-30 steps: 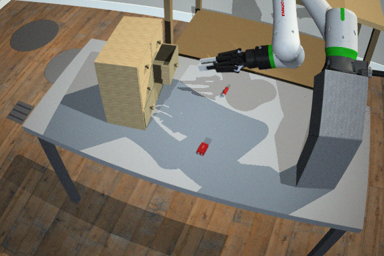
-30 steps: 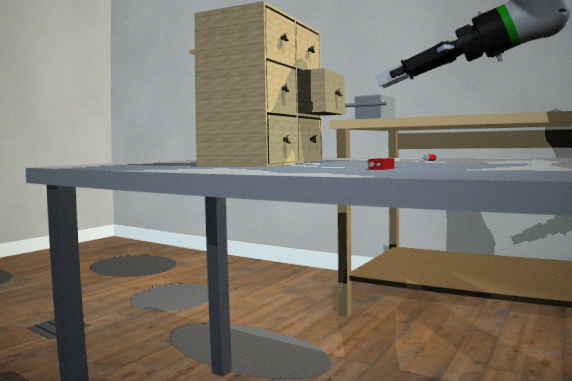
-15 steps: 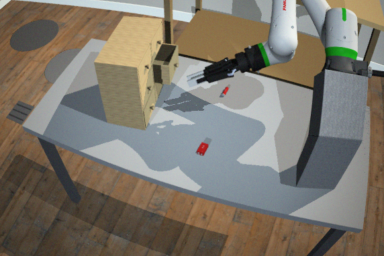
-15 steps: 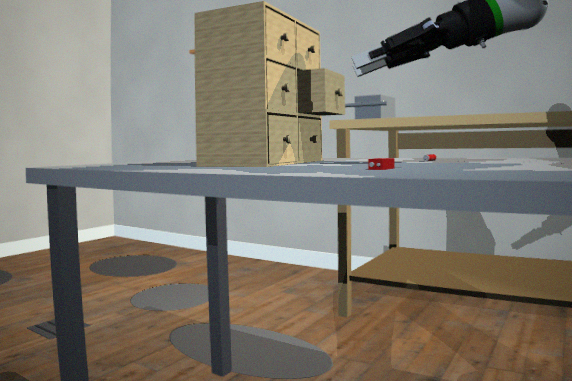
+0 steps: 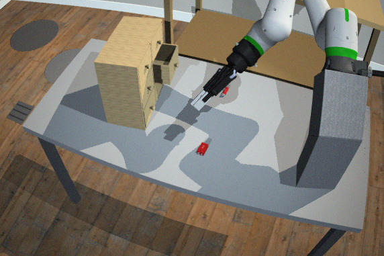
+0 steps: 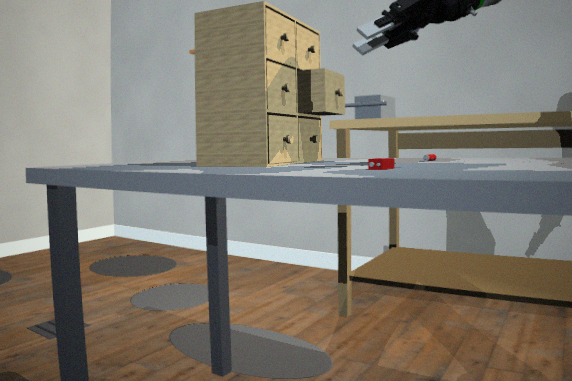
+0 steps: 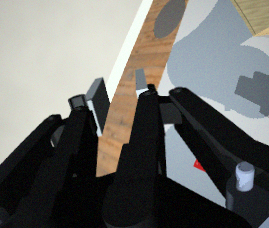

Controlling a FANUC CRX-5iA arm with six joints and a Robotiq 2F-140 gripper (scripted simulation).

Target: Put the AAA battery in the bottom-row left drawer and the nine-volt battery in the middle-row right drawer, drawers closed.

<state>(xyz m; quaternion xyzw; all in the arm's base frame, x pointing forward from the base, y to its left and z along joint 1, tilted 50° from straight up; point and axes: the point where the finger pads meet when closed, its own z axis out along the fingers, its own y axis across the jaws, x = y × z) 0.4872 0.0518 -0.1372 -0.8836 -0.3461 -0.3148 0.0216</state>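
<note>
Right now my hand is 230 mm above the red nine-volt battery, 40 mm to the right of it and 20 mm past it.
</note>
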